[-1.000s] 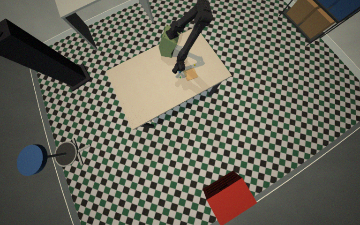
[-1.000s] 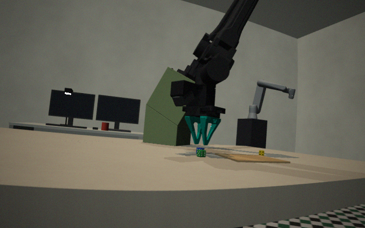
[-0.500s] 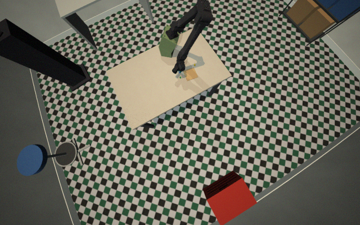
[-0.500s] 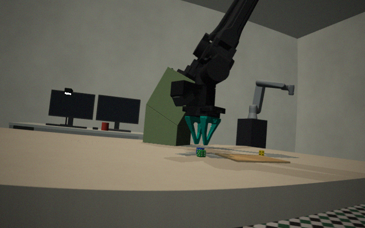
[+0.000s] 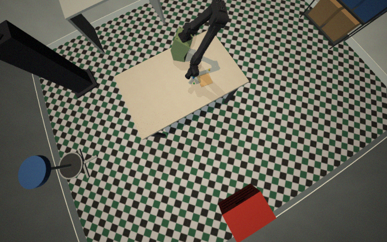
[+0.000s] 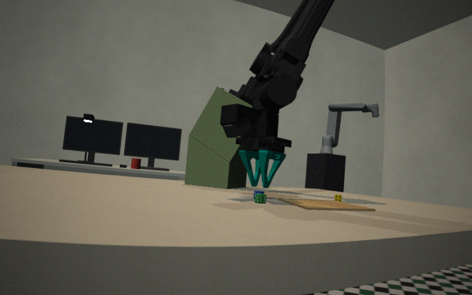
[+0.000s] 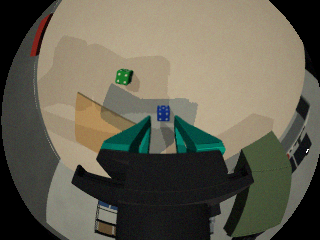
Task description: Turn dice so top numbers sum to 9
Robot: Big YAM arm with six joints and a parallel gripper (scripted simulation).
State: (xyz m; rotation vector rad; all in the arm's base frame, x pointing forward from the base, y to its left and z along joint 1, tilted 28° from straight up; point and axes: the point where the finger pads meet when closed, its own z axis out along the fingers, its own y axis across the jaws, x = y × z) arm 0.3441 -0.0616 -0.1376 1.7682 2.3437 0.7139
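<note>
Now: the blue die 2 cm below my hand. The rest, counted from my hand: green die (6 cm ahead, 3 cm to the right, 2 cm below); then yellow die (21 cm to the left, 2 cm below, 2 cm ahead); then mat (9 cm to the left, 9 cm ahead, 3 cm below).
</note>
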